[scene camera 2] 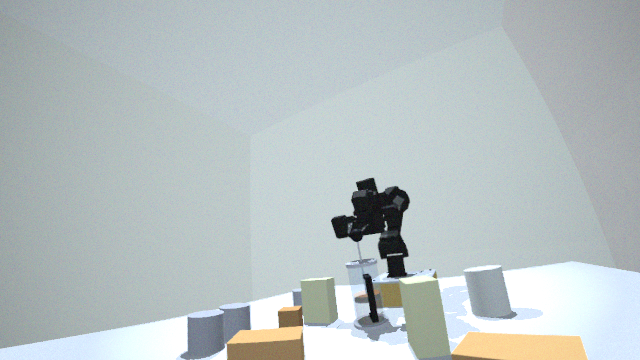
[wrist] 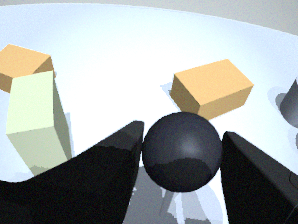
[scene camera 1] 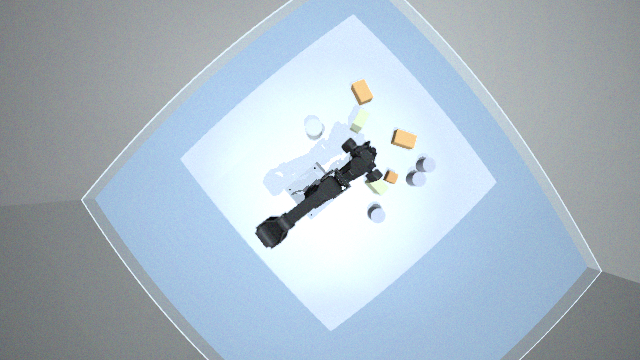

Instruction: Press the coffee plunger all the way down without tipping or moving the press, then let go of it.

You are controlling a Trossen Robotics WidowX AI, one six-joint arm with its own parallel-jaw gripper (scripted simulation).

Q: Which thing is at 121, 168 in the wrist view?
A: My gripper.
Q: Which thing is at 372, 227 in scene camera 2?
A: My gripper.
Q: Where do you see a coffee press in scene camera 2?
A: At 363, 274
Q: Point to an orange block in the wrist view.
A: At 210, 90
